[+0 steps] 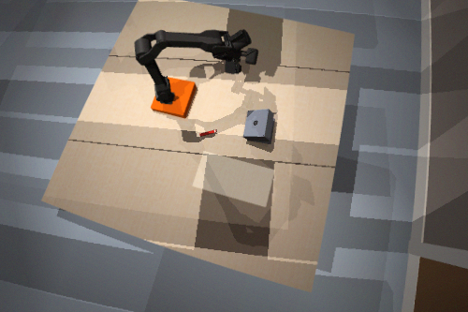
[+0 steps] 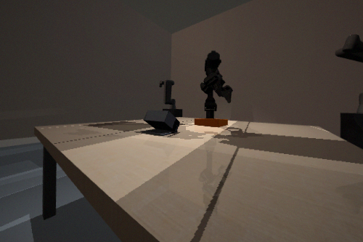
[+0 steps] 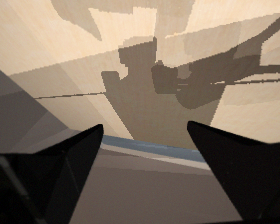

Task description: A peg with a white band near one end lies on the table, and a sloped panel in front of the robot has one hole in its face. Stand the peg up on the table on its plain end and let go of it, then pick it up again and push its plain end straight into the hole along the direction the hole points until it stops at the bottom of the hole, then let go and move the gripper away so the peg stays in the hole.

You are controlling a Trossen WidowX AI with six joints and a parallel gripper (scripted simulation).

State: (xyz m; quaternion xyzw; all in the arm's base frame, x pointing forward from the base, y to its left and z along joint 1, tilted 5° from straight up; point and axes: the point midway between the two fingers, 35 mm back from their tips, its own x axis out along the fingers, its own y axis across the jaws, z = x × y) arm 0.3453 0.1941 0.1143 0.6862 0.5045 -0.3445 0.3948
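The red peg lies 100 mm behind my gripper tip, 330 mm to the right of it and 150 mm below it. Also, from my gripper tip: dark sloped panel 120 mm ahead, 270 mm to the right, 110 mm below.
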